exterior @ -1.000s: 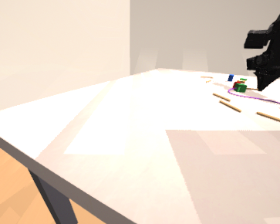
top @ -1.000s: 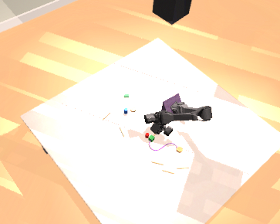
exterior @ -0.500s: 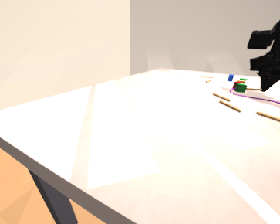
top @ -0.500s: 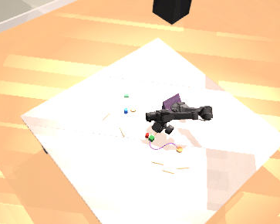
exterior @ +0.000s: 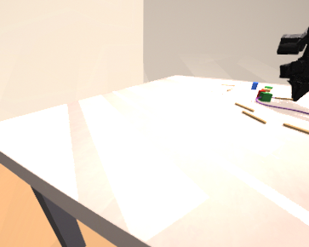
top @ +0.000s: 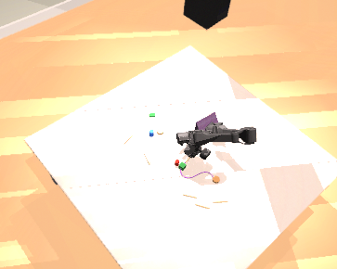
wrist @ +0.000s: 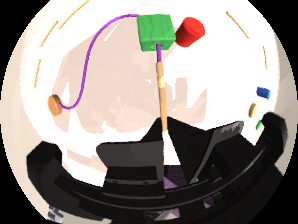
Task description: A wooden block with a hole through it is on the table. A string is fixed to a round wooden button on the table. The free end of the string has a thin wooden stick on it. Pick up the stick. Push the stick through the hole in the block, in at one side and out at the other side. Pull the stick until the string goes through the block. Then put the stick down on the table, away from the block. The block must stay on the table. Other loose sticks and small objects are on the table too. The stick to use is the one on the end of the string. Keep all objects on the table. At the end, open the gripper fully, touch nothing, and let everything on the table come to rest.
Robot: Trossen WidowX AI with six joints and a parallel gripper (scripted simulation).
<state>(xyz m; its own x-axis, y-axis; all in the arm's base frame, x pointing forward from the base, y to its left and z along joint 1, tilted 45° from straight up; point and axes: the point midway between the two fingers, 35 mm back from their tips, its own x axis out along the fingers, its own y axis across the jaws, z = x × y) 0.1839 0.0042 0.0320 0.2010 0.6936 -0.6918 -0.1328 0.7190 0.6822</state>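
Now: gripper tip 100 mm short of the green cube, 10 mm to the right of it and 10 mm below it. From my gripper tip the other things lie so: round wooden button 190 mm to the left, 20 mm ahead; thin wooden stick 40 mm ahead, 10 mm to the left, 10 mm above; red piece 100 mm ahead, 20 mm to the right, 10 mm above.
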